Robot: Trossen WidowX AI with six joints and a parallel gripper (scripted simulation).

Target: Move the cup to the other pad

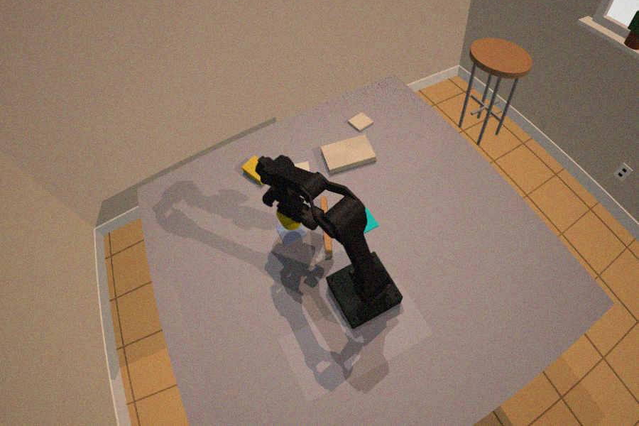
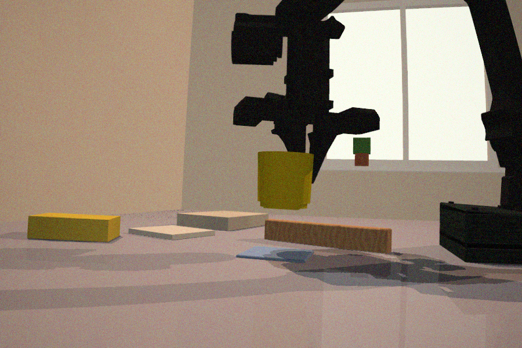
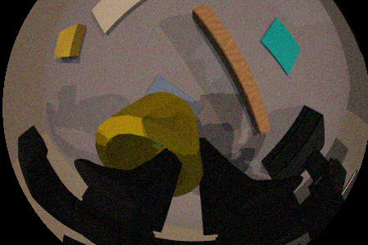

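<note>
Right now the teal pad is 8 cm behind my gripper tip, 18 cm to the right of it and 10 cm below it. Round my gripper tip: light blue pad (3 cm ahead, 3 cm to the left, 10 cm below); then yellow cup (2 cm ahead, 1 cm to the left); then wooden bar (3 cm behind, 8 cm to the right, 8 cm below).
</note>
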